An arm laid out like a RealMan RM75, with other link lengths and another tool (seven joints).
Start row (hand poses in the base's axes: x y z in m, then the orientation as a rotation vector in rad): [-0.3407 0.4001 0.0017 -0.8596 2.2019 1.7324]
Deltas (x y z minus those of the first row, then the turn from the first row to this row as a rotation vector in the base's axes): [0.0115 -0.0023 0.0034 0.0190 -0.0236 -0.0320]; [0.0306 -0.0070 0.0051 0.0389 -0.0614 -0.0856]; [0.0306 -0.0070 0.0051 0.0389 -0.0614 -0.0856]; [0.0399 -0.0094 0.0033 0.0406 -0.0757 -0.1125]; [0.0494 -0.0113 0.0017 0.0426 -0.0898 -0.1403]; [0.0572 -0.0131 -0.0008 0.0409 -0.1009 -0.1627]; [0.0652 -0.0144 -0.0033 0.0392 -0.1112 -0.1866]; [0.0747 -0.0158 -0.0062 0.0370 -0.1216 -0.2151]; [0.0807 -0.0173 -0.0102 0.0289 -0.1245 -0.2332]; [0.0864 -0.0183 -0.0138 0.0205 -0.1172 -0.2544]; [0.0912 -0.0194 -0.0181 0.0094 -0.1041 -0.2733]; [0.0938 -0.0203 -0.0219 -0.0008 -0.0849 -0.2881]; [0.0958 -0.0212 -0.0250 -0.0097 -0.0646 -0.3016]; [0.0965 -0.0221 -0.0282 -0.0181 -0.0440 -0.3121]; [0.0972 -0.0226 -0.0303 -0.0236 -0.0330 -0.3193]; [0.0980 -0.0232 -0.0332 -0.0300 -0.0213 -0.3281]
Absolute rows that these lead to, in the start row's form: [-0.3292 0.3978 0.0051 -0.8316 2.1687 1.7170]; [-0.3101 0.3931 0.0068 -0.7869 2.1264 1.6810]; [-0.3101 0.3931 0.0068 -0.7869 2.1264 1.6810]; [-0.3008 0.3907 0.0050 -0.7635 2.1164 1.6589]; [-0.2913 0.3888 0.0034 -0.7391 2.1059 1.6369]; [-0.2835 0.3870 0.0009 -0.7201 2.1008 1.6164]; [-0.2755 0.3857 -0.0016 -0.6989 2.0960 1.5959]; [-0.2660 0.3843 -0.0045 -0.6726 2.0912 1.5726]; [-0.2600 0.3828 -0.0085 -0.6549 2.0969 1.5546]; [-0.2543 0.3818 -0.0121 -0.6270 2.1088 1.5425]; [-0.2495 0.3807 -0.0164 -0.5983 2.1266 1.5331]; [-0.2469 0.3798 -0.0202 -0.5700 2.1474 1.5308]; [-0.2449 0.3789 -0.0233 -0.5419 2.1673 1.5309]; [-0.2442 0.3780 -0.0265 -0.5168 2.1871 1.5329]; [-0.2435 0.3775 -0.0286 -0.5016 2.1983 1.5322]; [-0.2427 0.3769 -0.0315 -0.4841 2.2107 1.5302]
